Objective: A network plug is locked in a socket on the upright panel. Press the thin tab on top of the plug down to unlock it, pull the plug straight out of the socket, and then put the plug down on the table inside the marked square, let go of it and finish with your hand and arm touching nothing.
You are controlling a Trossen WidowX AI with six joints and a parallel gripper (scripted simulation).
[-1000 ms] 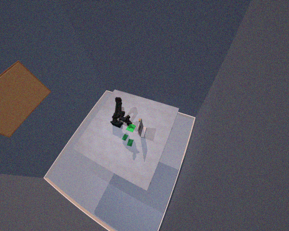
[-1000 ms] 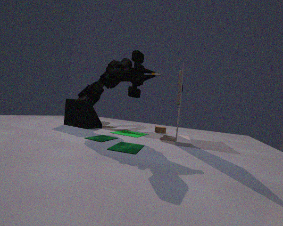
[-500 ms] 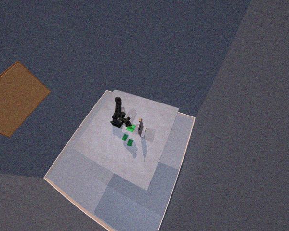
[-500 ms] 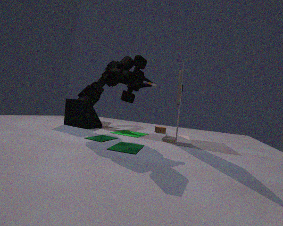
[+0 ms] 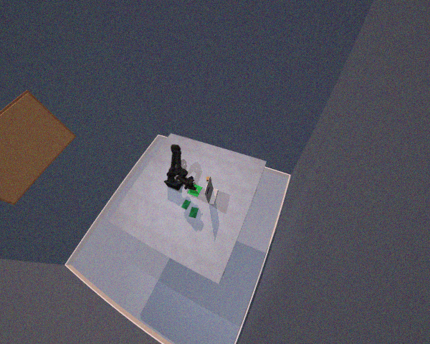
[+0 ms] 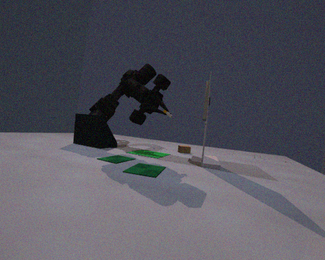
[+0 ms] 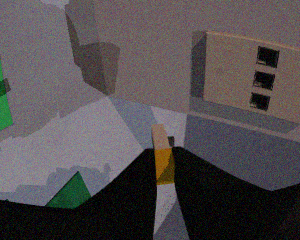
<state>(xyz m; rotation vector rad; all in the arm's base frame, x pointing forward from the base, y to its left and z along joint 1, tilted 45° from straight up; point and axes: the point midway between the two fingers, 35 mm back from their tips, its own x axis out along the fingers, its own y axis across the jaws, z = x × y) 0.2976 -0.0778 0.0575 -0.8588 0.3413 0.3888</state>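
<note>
Right now the upright panel is 130 mm ahead of my gripper tip, 30 mm to the left of it and 30 mm below it. The rest, counted from my gripper tip: network plug: 10 mm ahead.
</note>
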